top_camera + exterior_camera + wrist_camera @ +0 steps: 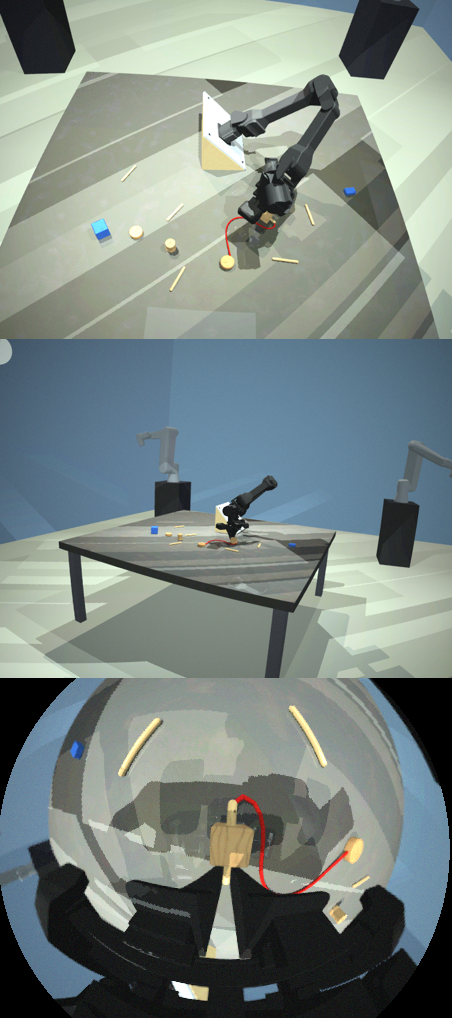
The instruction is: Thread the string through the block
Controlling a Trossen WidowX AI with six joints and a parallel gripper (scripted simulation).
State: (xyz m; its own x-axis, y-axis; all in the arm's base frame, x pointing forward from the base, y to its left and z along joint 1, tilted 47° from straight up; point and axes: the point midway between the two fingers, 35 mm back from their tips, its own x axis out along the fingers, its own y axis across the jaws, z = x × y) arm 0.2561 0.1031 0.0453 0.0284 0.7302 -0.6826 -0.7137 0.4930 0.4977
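My gripper tip is 20 mm short of the wooden block, 20 mm to the right of it and 10 mm below it. Also, from my gripper tip: wooden stick 170 mm ahead, 70 mm to the left, 10 mm below; blue cube 60 mm ahead, 480 mm to the right, 10 mm above; short wooden cylinder 110 mm ahead, 280 mm to the right, 10 mm above.
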